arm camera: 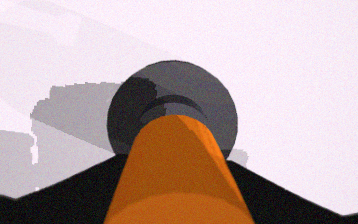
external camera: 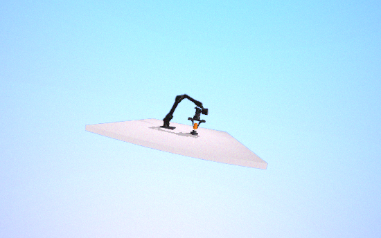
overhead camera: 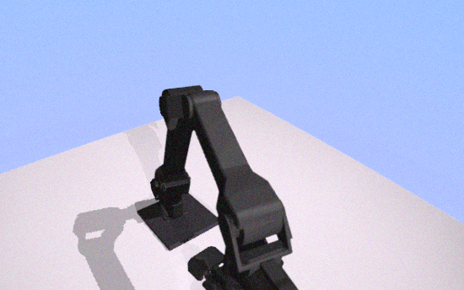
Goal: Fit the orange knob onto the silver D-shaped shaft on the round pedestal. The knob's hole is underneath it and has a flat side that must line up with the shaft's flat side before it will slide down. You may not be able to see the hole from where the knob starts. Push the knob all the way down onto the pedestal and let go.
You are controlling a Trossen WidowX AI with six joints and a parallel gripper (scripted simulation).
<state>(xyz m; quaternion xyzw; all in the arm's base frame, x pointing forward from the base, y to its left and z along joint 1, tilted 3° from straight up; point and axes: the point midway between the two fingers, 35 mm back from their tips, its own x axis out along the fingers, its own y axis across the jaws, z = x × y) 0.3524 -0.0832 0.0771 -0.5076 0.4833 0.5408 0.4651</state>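
Now: gripper tip 30 mm below the orange knob. The rest, counted from my gripper tip: dark pedestal: 40 mm below.
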